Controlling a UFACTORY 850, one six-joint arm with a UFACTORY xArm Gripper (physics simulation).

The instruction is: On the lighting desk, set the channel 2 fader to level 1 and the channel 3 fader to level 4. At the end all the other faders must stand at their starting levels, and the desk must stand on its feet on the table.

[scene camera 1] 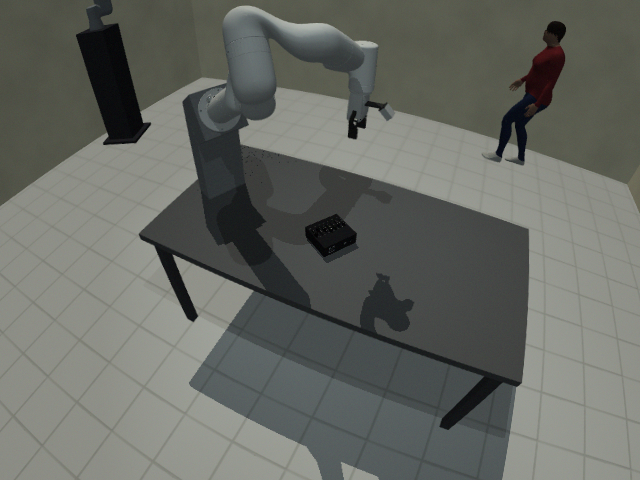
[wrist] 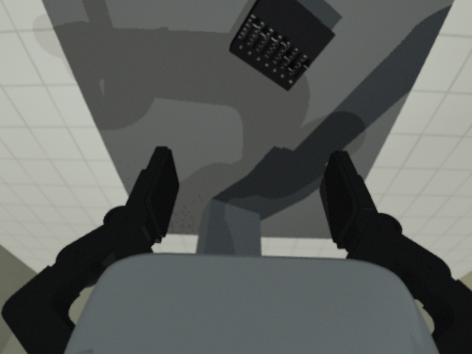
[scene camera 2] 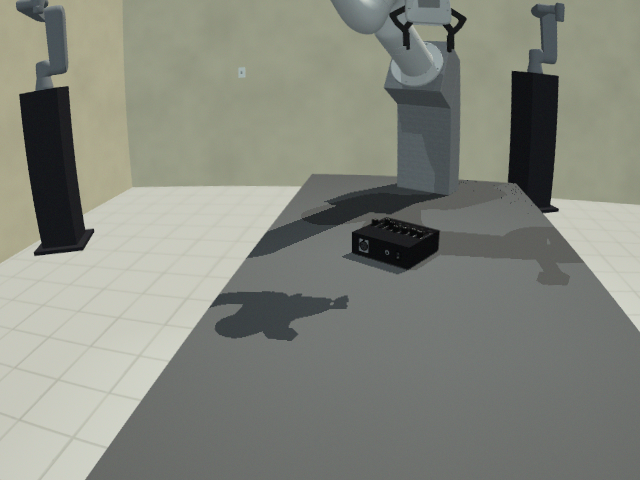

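Note:
The black lighting desk (scene camera 1: 334,238) (scene camera 2: 395,239) (wrist: 295,20) stands level on the grey table (scene camera 1: 449,268) (scene camera 2: 413,372) (wrist: 195,125), turned at an angle to its edges. Its faders (scene camera 1: 329,226) (scene camera 2: 405,227) (wrist: 272,45) stand in a row on the top. They are too small to read channel numbers or levels, and the feet cannot be made out. In the wrist view part of the desk is cut off at the top edge. My gripper (scene camera 1: 357,129) (scene camera 2: 429,48) (wrist: 249,168) is open and empty, high above the table and apart from the desk.
The arm's grey pedestal (scene camera 1: 216,160) (scene camera 2: 423,144) (wrist: 230,225) rises from one end of the table. Dark stands (scene camera 1: 111,82) (scene camera 2: 51,165) (scene camera 2: 532,134) carrying small arms stand on the floor beyond the table. A person (scene camera 1: 546,77) in a red top stands on the floor behind the table. Arm shadows cross the tabletop.

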